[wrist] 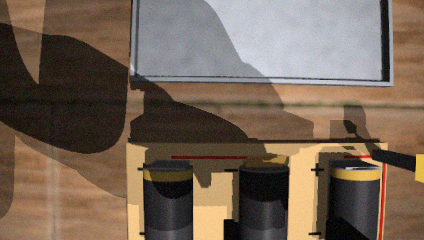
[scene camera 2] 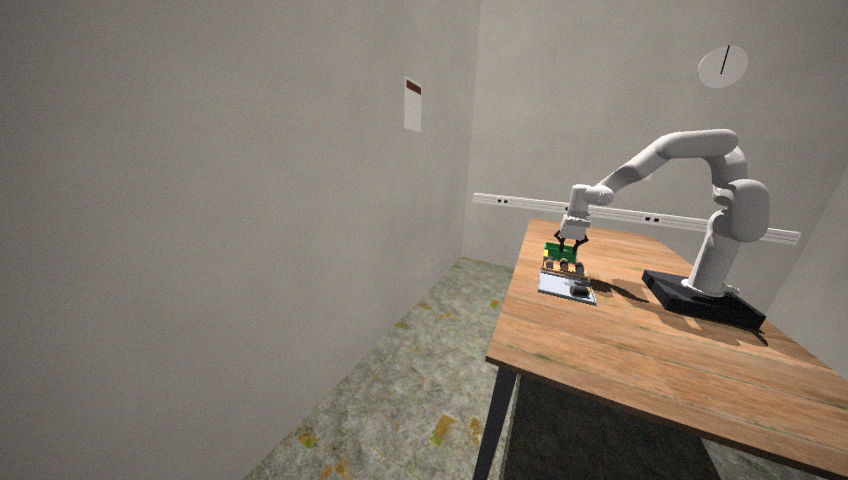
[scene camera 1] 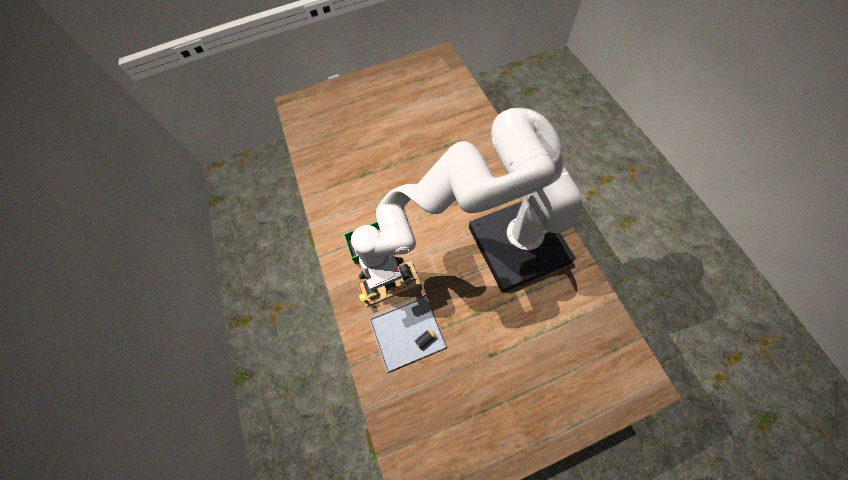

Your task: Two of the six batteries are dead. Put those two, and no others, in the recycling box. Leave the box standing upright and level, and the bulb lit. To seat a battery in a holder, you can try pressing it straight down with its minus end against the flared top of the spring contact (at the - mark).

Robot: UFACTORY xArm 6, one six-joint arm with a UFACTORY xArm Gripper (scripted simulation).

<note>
In view: a grey tray (scene camera 1: pixel 395 330).
The grey tray also shows in the wrist view (wrist: pixel 327 50) and in scene camera 2 (scene camera 2: pixel 549 283).
</note>
